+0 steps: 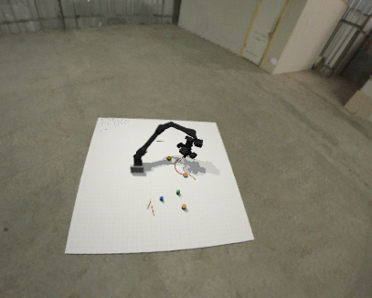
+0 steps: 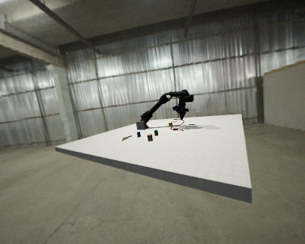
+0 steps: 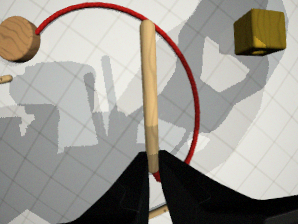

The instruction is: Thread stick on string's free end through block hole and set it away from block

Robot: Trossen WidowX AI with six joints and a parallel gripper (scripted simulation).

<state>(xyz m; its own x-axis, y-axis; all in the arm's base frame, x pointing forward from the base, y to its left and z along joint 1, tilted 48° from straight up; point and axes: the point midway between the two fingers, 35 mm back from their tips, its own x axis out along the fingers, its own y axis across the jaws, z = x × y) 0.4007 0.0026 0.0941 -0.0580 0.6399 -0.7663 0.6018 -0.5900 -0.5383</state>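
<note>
My gripper tip is 13 cm past the yellowish block, 4 cm above it and 3 cm to the right of it. Round my gripper tip: green piece 31 cm to the right, 9 cm behind, 4 cm below; round wooden button 15 cm to the right, 5 cm below, 1 cm behind; thin wooden stick 1 cm to the right, 1 cm behind.
</note>
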